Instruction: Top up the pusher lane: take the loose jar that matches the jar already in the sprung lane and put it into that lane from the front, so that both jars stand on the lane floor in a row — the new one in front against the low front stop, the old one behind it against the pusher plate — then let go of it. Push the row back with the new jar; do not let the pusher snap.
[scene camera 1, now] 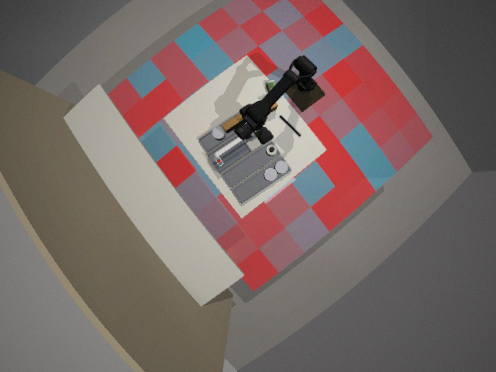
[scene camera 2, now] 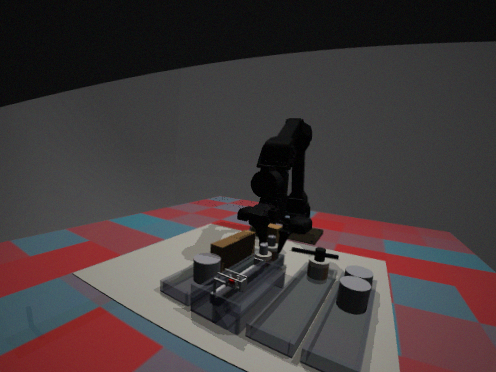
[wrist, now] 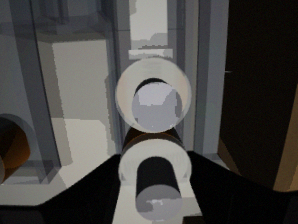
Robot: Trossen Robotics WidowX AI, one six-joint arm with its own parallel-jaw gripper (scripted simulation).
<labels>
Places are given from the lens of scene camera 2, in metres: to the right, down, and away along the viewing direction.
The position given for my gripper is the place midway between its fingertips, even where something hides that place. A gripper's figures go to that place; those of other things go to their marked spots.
my gripper [scene camera 2: 270, 250]: 0.06, 0.17, 0.62
grey cylinder [scene camera 2: 354, 292]: 0.20, 0.20, 0.43
</labels>
